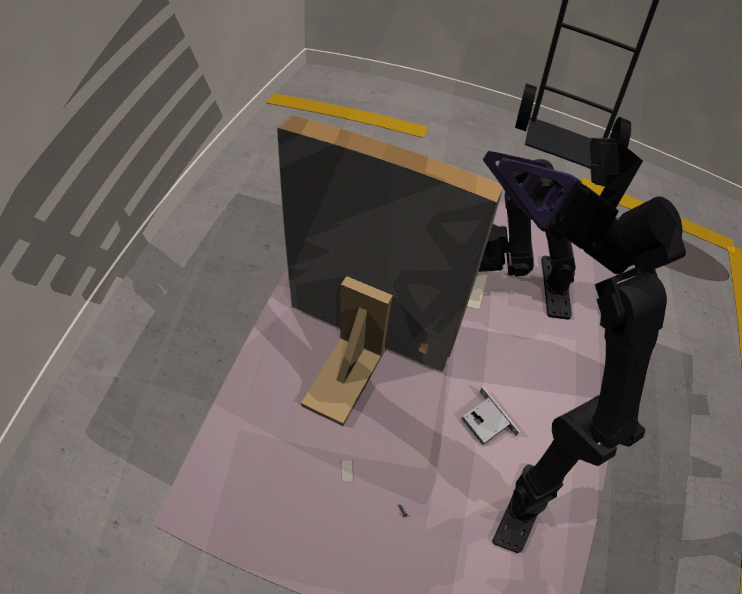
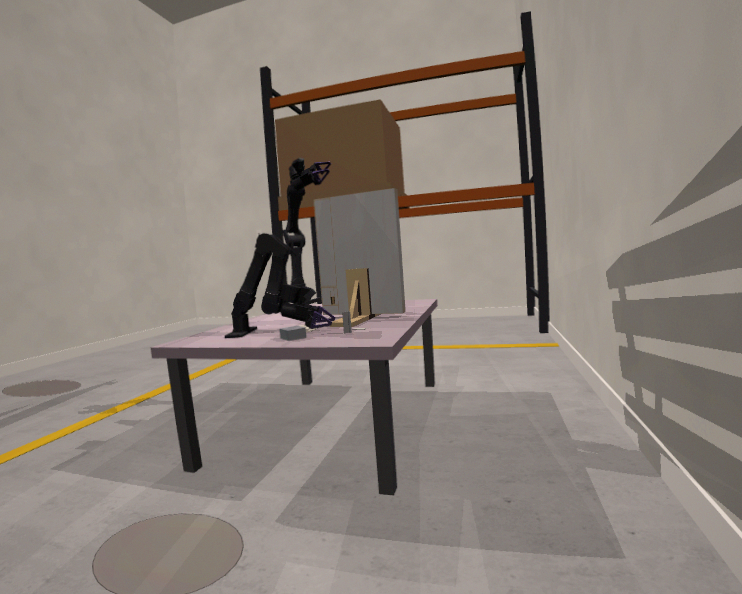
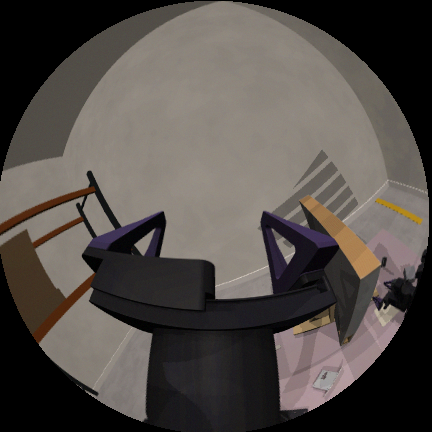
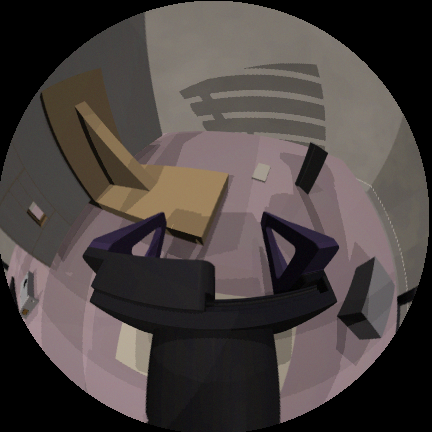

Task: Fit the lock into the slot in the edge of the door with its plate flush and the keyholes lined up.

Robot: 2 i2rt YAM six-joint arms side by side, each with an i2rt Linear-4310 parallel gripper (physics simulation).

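Frame: origin at the left arm's base, x ahead, y left, z up, level; centimetres.
Seen in the pictures: left gripper, fingertip midpoint: [image 1: 491, 158] [image 2: 329, 166] [image 3: 212, 216]; right gripper, fingertip midpoint: [image 2: 333, 321] [image 3: 377, 289] [image 4: 213, 216]; left arm's base at its link origin: [image 1: 523, 508]; right arm's base at its link origin: [image 1: 555, 287] [image 2: 241, 333].
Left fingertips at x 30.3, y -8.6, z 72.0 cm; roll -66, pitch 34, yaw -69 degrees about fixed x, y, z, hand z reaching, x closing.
Observation:
Pixels of each thing's top centre, then the offset from my left fingertips to it. "spot": a spot on its surface instead.
- grey door at its top centre: [image 1: 386, 151] [image 3: 326, 217] [image 2: 354, 194] dx +18.7, dy -15.1, dz -17.8 cm
- silver lock at its top centre: [image 1: 488, 418] dx -14.2, dy -7.0, dz -69.4 cm
- screw at its top centre: [image 1: 402, 509] dx -6.6, dy +19.5, dz -71.0 cm
- pale tag at its top centre: [image 1: 347, 471] dx +7.6, dy +16.7, dz -71.8 cm
- grey block at its top centre: [image 4: 381, 296] [image 2: 292, 328] dx +11.1, dy -59.5, dz -68.4 cm
- upright block at its top centre: [image 4: 318, 146] [image 2: 346, 311] dx +27.6, dy -49.4, dz -64.4 cm
- pale pad at a spot on its surface: [image 4: 131, 350] spot: dx +0.9, dy -36.0, dz -71.9 cm
The grey door [image 1: 383, 229] [image 2: 365, 244] [image 3: 362, 300] [image 4: 130, 65] stands upright. A small keyhole opening [image 1: 423, 348] [image 2: 332, 299] [image 4: 36, 213] shows low in its face; the edge slot is not clear. The silver lock [image 1: 487, 421] [image 3: 326, 380] [image 4: 27, 291] lies flat on the table, apart from the door, its plate along one side. My left gripper [image 1: 490, 158] [image 2: 329, 165] [image 3: 212, 216] is open and empty, high near the door's top corner. My right gripper [image 2: 332, 317] [image 4: 213, 216] is open and empty, low on the door's other side, near a wooden stand.
Wooden stands [image 1: 327, 396] [image 2: 358, 291] [image 4: 192, 192] brace both door faces. On the table lie a screw [image 1: 402, 510] and a pale tag [image 1: 347, 470]. On the right gripper's side are a grey block [image 2: 292, 333] [image 4: 370, 300], an upright block [image 2: 346, 322] [image 4: 311, 167] and a pale pad [image 4: 131, 350].

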